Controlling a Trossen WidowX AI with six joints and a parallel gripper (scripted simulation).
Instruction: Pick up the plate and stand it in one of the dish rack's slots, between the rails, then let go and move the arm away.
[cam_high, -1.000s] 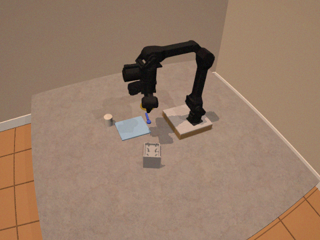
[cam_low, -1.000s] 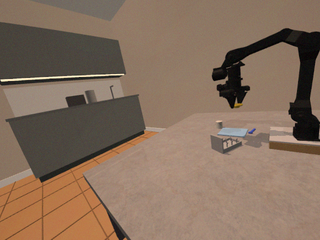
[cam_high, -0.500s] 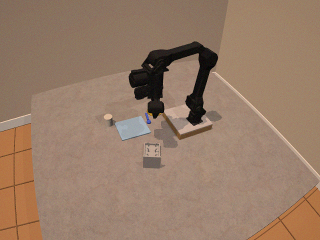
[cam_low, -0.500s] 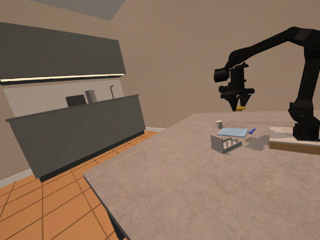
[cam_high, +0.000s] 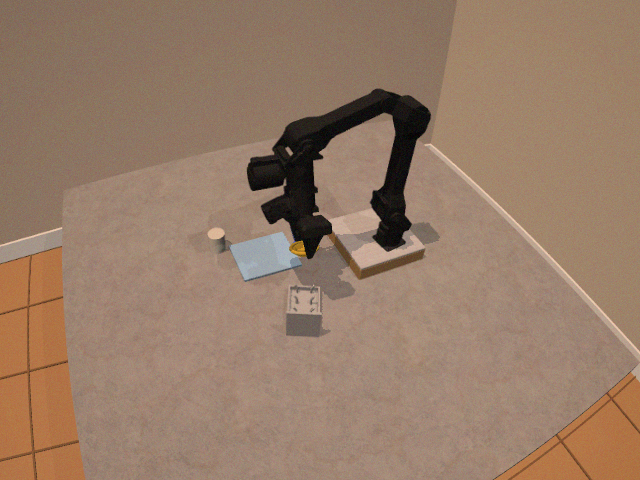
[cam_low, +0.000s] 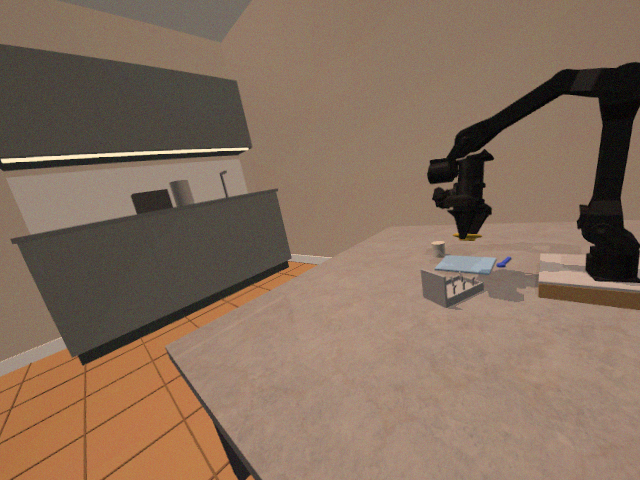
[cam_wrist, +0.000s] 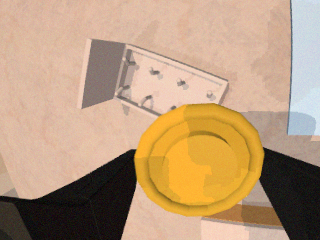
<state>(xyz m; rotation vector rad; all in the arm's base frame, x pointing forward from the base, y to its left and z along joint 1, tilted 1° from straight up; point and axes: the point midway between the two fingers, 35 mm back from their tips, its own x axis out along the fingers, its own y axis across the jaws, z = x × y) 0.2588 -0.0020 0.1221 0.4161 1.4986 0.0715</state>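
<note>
Right now the grey dish rack is 30 mm ahead of my gripper tip, 60 mm to the left of it and 110 mm below it. Round my gripper tip: blue spoon (80 mm behind, 160 mm to the right, 130 mm below); then light blue mat (20 mm ahead, 150 mm to the right, 130 mm below); then yellow plate (10 mm above).
</note>
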